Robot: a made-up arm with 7 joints. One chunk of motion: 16 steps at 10 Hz.
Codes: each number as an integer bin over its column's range. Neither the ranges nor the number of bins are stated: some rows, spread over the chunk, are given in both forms.
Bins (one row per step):
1: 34 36 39 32 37 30 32
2: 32 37 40 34 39 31 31
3: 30 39 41 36 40 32 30
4: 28 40 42 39 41 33 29
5: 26 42 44 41 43 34 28
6: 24 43 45 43 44 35 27
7: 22 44 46 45 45 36 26
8: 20 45 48 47 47 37 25
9: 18 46 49 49 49 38 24
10: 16 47 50 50 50 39 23
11: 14 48 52 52 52 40 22
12: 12 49 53 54 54 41 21
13: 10 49 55 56 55 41 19
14: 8 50 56 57 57 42 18
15: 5 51 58 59 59 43 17
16: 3 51 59 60 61 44 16
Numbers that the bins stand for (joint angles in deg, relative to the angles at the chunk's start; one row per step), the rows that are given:
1: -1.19 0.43 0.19 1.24 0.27 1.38 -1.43
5: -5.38 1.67 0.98 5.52 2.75 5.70 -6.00
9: -9.57 2.49 1.78 9.33 5.22 10.02 -10.57
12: -12.71 3.11 2.41 11.71 7.29 13.25 -14.00
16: -17.43 3.52 3.37 14.57 10.17 16.49 -19.71
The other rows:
2: -2.24 0.63 0.35 2.19 1.10 2.46 -2.57
3: -3.29 1.05 0.51 3.14 1.51 3.54 -3.71
4: -4.33 1.25 0.67 4.57 1.92 4.62 -4.86
6: -6.43 1.87 1.14 6.48 3.16 6.78 -7.14
7: -7.48 2.08 1.30 7.43 3.57 7.86 -8.29
8: -8.52 2.29 1.62 8.38 4.40 8.94 -9.43
10: -10.62 2.70 1.94 9.81 5.63 11.10 -11.71
11: -11.67 2.90 2.25 10.76 6.46 12.17 -12.86
13: -13.76 3.11 2.73 12.67 7.70 13.25 -16.29
14: -14.81 3.32 2.89 13.14 8.52 14.33 -17.43
15: -16.38 3.52 3.21 14.10 9.35 15.41 -18.57

